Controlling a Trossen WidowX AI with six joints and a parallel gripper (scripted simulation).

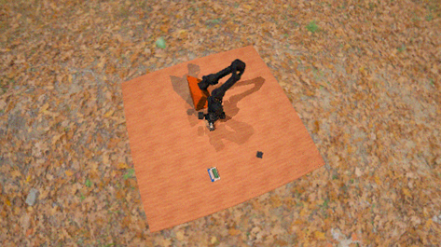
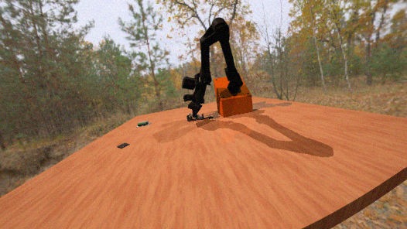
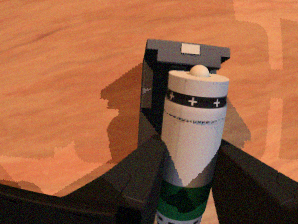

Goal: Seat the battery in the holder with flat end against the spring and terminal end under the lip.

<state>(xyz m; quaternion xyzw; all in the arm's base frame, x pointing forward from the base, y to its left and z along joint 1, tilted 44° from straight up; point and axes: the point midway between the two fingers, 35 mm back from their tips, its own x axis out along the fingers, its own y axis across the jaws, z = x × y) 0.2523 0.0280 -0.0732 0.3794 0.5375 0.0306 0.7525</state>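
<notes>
Right now my gripper tip is 10 mm below the battery. The rest, counted from my gripper tip: black remote battery door: 340 mm ahead, 210 mm to the left, 20 mm below; then white blister card: 340 mm ahead, 130 mm to the right, 10 mm below.
</notes>
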